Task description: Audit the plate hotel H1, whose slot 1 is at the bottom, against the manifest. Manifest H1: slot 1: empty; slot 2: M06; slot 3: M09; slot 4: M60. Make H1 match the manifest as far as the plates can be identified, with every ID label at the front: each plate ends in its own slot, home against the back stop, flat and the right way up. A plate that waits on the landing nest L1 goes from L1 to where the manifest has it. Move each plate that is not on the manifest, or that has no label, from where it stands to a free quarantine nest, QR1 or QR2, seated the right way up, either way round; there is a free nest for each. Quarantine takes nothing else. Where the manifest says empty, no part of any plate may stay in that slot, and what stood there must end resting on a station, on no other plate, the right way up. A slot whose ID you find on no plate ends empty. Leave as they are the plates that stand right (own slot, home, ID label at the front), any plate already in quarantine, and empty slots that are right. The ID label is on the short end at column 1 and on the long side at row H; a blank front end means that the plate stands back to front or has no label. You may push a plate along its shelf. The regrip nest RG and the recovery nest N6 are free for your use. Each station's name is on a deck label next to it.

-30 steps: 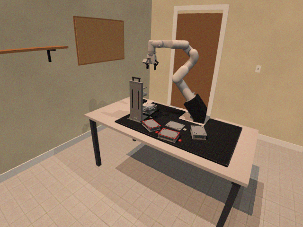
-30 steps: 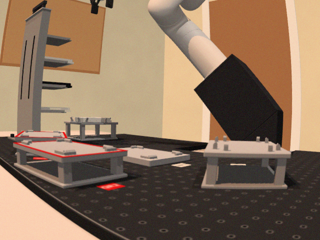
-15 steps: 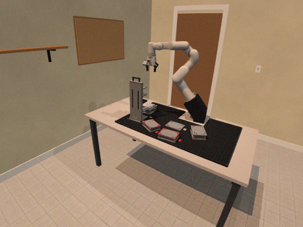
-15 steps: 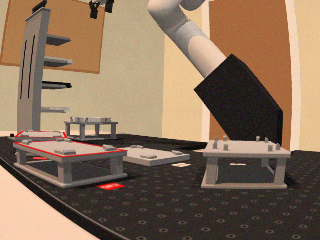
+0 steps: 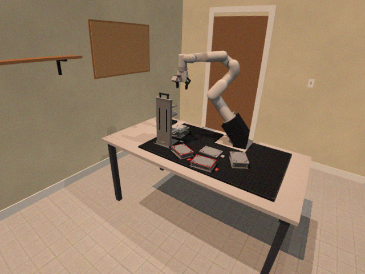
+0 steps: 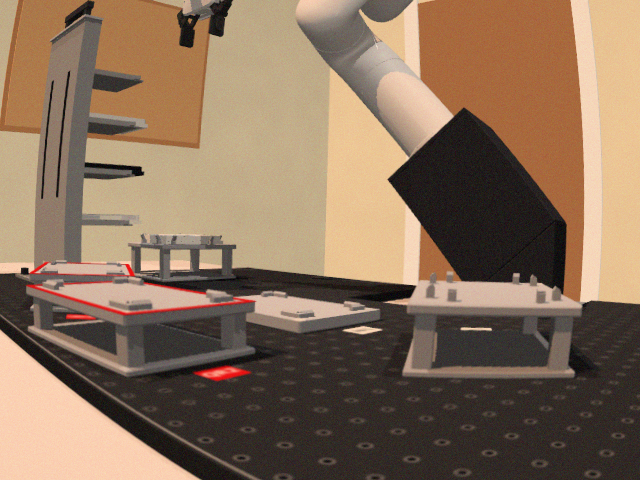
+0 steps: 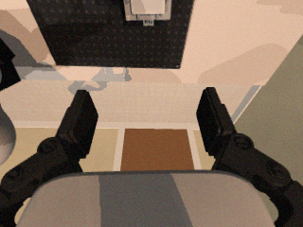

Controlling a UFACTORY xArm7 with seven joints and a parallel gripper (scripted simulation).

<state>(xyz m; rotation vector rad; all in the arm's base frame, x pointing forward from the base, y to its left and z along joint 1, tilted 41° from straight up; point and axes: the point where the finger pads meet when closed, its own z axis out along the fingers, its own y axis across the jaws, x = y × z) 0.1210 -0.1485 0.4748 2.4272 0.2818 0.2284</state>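
Now: hand 10 mm short of the pale plate and 380 mm above it. Round my hand: hotel tower: 270 mm ahead, 40 mm to the left, 250 mm below; black plate: 190 mm ahead, 30 mm to the left, 270 mm below; clear plate: 190 mm ahead, 30 mm to the left, 350 mm below.
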